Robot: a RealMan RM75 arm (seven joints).
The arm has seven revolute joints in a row. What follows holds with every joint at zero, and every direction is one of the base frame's.
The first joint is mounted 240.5 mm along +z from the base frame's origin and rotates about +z.
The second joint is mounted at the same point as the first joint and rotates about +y.
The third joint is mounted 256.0 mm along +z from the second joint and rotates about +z.
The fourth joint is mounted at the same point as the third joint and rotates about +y.
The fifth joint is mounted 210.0 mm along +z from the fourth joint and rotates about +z.
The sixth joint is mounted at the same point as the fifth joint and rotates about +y.
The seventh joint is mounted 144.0 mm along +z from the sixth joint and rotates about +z.
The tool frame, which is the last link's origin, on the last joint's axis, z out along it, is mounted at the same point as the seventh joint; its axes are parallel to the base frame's.
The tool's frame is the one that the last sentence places.
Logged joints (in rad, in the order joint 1, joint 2, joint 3, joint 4, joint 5, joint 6, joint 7), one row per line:
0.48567 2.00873 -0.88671 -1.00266 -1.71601 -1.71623 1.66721
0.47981 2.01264 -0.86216 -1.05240 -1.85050 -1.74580 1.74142
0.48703 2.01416 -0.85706 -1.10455 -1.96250 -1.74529 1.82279
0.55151 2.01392 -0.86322 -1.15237 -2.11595 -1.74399 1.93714
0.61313 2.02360 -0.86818 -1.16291 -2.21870 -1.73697 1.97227
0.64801 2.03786 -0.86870 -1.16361 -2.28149 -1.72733 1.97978
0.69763 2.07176 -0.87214 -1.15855 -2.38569 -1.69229 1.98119
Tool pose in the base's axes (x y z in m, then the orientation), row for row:
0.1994 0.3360 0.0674 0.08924 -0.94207 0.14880 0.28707
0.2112 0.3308 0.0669 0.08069 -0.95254 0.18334 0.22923
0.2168 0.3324 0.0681 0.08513 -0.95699 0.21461 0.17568
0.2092 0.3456 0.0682 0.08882 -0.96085 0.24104 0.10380
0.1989 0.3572 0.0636 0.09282 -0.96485 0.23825 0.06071
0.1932 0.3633 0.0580 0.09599 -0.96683 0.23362 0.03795
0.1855 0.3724 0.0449 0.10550 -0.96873 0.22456 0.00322
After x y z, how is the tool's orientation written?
As a quaternion, w x y z.
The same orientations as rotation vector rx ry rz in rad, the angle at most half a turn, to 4 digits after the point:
-2.8024 0.4426 0.8540
-2.8479 0.5481 0.6853
-2.8537 0.6400 0.5239
-2.8590 0.7172 0.3089
-2.8642 0.7072 0.1802
-2.8647 0.6922 0.1124
-2.8545 0.6617 0.0095

